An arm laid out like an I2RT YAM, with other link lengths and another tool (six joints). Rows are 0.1 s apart.
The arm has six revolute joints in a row. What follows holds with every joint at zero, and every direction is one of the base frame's.
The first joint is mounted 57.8 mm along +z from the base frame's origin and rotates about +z.
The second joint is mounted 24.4 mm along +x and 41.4 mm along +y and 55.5 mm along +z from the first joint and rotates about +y.
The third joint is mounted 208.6 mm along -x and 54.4 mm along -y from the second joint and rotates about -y.
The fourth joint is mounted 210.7 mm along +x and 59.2 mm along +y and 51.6 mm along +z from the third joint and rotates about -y.
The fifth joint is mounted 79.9 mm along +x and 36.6 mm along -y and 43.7 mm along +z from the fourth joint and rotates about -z.
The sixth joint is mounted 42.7 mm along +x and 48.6 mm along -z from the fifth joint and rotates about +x.
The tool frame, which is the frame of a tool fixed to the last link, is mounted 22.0 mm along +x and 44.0 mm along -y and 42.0 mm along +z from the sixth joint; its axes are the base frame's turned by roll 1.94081, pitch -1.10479 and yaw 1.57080 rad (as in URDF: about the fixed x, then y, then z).
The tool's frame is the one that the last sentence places.
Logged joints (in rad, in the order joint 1, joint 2, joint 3, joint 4, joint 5, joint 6), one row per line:
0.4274 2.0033 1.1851 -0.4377 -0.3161 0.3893
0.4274 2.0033 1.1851 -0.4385 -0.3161 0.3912
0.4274 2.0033 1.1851 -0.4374 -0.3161 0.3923
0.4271 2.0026 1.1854 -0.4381 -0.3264 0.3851
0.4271 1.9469 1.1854 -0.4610 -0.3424 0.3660
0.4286 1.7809 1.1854 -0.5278 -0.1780 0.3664
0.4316 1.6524 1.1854 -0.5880 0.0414 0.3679
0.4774 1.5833 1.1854 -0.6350 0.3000 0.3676
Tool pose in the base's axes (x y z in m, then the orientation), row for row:
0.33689 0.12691 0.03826 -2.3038 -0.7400 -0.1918
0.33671 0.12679 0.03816 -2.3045 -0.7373 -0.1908
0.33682 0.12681 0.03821 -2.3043 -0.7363 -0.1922
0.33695 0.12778 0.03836 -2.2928 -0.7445 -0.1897
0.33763 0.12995 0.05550 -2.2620 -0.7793 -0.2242
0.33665 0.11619 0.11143 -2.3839 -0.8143 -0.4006
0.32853 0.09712 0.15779 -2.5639 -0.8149 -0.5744
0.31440 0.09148 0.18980 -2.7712 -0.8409 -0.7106
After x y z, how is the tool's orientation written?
As a rotation vector, in radians.
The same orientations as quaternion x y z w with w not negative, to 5 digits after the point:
-0.88923 -0.28563 -0.07403 0.34959
-0.88954 -0.28460 -0.07365 0.34970
-0.88954 -0.28424 -0.07420 0.34988
-0.88682 -0.28796 -0.07337 0.35391
-0.87787 -0.30244 -0.08701 0.36098
-0.89409 -0.30541 -0.15025 0.29112
-0.91429 -0.29059 -0.20483 0.19409
-0.92638 -0.28110 -0.23755 0.07977

